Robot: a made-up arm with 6 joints.
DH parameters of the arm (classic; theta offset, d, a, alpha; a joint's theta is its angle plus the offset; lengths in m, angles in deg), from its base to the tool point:
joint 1: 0 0.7 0.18 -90
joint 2: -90 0 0.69 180
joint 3: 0 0 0.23 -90
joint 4: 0 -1.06 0 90
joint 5: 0 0 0 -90
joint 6: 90 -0.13 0 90
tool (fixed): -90 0 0 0
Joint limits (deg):
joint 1: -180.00..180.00
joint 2: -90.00..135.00
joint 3: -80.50..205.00
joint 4: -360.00..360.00
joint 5: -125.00..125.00
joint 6: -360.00..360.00
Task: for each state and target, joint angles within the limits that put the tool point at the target. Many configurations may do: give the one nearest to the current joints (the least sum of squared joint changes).
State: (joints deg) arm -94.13 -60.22 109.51 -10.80 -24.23 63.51
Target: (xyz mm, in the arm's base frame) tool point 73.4 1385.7 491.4
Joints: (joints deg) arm -92.57 -53.42 149.73 -10.93 -27.24 63.51
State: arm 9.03 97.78 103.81 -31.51 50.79 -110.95
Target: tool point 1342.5 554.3 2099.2
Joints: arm 23.56 49.03 87.01 -27.80 28.06 -110.95
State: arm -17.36 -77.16 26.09 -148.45 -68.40 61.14
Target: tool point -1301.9 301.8 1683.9
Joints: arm -10.68 -75.06 45.07 -150.94 -60.97 61.14
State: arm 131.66 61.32 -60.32 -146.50 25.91 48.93
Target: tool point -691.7 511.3 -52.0
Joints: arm 145.39 51.05 -41.10 -146.69 23.09 48.93
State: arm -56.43 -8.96 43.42 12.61 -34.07 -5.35
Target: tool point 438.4 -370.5 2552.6
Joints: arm -39.86 6.90 71.74 12.64 -6.86 -5.35
